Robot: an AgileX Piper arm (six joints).
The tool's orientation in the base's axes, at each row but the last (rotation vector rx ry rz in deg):
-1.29, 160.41, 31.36
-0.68, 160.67, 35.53
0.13, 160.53, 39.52
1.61, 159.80, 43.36
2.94, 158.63, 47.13
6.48, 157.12, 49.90
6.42, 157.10, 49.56
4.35, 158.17, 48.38
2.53, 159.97, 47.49
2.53, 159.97, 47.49
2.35, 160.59, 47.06
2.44, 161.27, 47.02
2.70, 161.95, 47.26
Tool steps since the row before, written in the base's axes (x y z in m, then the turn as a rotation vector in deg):
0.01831, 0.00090, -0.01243, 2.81, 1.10, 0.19
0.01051, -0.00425, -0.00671, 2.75, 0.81, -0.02
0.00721, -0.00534, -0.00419, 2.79, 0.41, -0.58
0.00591, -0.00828, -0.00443, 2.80, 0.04, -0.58
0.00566, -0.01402, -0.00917, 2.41, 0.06, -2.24
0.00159, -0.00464, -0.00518, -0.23, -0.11, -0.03
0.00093, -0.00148, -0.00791, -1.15, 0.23, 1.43
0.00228, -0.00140, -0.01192, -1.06, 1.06, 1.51
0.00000, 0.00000, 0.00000, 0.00, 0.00, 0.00
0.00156, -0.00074, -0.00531, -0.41, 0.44, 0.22
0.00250, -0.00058, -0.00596, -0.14, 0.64, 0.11
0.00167, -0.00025, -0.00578, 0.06, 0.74, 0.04
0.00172, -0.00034, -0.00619, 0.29, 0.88, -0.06
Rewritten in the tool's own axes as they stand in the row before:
-0.01400, -0.00500, 0.01642, -2.70, 0.89, 1.02
-0.00858, -0.00732, 0.00680, -2.61, 0.55, 1.06
-0.00628, -0.00708, 0.00292, -2.53, -0.07, 1.37
-0.00537, -0.00965, 0.00104, -2.57, -0.39, 1.19
-0.00484, -0.01695, 0.00136, -1.81, -1.25, 2.45
-0.00108, -0.00679, 0.00192, 0.21, -0.11, -0.10
0.00067, -0.00575, 0.00567, 0.82, 1.01, -1.31
0.00030, -0.00785, 0.00935, 0.82, 1.75, -0.90
0.00000, 0.00000, 0.00000, 0.00, 0.00, 0.00
-0.00048, -0.00355, 0.00428, 0.39, 0.50, -0.04
-0.00128, -0.00377, 0.00512, 0.17, 0.60, 0.22
-0.00055, -0.00335, 0.00497, 0.00, 0.64, 0.37
-0.00061, -0.00364, 0.00527, -0.20, 0.70, 0.57

